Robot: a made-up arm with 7 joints. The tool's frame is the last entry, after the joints. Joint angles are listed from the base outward. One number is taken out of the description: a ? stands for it. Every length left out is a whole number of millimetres.
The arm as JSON. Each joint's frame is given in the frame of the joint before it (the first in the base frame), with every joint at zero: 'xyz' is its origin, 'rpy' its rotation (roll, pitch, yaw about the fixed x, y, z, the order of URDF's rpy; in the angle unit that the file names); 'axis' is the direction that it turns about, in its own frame. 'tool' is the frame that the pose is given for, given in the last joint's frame.
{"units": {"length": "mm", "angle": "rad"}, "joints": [
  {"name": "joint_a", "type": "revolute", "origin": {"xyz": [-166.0, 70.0, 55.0], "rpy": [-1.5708, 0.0, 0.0]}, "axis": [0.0, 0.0, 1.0]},
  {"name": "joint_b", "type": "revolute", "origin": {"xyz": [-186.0, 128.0, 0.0], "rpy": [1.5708, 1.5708, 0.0]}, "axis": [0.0, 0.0, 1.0]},
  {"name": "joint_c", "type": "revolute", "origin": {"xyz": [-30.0, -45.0, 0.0], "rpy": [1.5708, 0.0, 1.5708]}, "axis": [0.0, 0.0, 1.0]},
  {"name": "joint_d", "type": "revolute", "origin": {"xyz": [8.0, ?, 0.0], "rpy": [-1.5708, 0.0, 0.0]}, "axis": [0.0, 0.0, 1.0]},
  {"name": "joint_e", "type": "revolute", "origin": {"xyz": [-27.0, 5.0, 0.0], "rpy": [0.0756, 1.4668, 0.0]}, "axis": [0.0, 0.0, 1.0]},
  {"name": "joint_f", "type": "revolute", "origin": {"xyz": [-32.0, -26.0, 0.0], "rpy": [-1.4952, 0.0, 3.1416]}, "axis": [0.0, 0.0, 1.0]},
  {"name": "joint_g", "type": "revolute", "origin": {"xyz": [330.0, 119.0, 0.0], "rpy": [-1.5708, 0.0, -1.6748]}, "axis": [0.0, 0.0, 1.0]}
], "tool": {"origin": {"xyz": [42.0, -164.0, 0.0], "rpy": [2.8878, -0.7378, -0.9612]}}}
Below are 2 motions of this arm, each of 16 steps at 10 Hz.
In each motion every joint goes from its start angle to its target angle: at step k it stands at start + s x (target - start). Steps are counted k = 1, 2, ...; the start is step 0. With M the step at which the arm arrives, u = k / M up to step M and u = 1 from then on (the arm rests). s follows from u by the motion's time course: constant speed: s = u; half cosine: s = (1 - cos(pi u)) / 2; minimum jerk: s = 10 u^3 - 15 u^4 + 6 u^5.
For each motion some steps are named. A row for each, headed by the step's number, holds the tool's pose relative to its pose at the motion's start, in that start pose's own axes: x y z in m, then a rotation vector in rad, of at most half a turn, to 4 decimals.
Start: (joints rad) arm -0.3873 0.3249 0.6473 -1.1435 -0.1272 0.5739 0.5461
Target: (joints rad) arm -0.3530 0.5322 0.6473 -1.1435 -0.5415 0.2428 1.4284
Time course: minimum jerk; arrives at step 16
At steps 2, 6, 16:
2: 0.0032 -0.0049 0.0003 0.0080 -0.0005 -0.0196
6: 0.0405 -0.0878 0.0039 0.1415 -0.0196 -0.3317
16: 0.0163 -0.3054 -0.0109 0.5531 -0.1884 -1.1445

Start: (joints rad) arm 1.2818 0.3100 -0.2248 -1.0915 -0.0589 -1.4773 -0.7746
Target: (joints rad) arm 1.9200 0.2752 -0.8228 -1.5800 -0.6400 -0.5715 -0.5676
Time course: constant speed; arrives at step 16
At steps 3, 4, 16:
3: -0.0455 0.0801 0.0092 -0.1668 -0.0869 0.1978
4: -0.0656 0.1054 0.0034 -0.2216 -0.1020 0.2720
16: -0.4052 0.1020 -0.1969 -0.8444 0.3167 1.2102

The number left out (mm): -49.0
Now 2 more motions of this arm.
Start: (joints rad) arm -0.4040 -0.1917 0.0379 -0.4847 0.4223 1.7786 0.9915
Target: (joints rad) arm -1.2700 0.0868 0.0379 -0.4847 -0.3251 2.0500 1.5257
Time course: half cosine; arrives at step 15
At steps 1, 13, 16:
1: -0.0041 0.0013 -0.0024 0.0083 0.0085 0.0002
13: -0.4680 -0.0067 -0.1395 0.4484 1.0361 -0.1956
16: -0.4929 -0.0139 -0.1391 0.4509 1.0917 -0.2173

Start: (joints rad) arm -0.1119 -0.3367 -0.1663 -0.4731 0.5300 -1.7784 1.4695
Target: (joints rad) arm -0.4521 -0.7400 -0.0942 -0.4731 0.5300 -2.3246 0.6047
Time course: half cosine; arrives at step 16
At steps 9, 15, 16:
9: 0.0520 0.1021 0.0241 -0.1470 -0.1231 0.2343
15: 0.0945 0.1451 0.0347 -0.2720 -0.2220 0.3290
16: 0.0957 0.1459 0.0349 -0.2755 -0.2244 0.3307

